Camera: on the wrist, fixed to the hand. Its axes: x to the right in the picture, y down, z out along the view.
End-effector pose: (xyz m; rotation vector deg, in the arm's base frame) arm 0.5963 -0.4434 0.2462 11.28 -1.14 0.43
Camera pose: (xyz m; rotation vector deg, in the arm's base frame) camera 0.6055 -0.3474 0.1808 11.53 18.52 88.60
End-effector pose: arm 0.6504 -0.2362 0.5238 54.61 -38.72 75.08
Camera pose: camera 0.5636 -0.1602 0.5072 -2.01 -55.94 156.80
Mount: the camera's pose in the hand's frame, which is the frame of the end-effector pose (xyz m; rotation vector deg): 0.0084 0.0813 -0.0831 3.64 27.91 85.68
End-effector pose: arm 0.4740 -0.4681 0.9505 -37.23 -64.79 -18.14
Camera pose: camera 0.5826 -0.4563 0.9099 -63.33 0.02 46.19
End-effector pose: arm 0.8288 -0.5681 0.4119 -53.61 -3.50 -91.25
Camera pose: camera 0.8548 -0.6405 0.3243 -15.98 43.27 -19.86
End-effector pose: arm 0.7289 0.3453 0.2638 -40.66 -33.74 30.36
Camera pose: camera 0.7694 0.3662 0.1565 -63.26 31.13 95.51
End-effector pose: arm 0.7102 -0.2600 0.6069 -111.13 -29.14 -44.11
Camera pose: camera 0.7424 -0.3708 0.5907 -81.50 63.67 -9.20
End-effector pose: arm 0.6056 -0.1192 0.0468 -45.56 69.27 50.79
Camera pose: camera 0.4981 -0.1552 0.0197 7.55 130.73 106.82
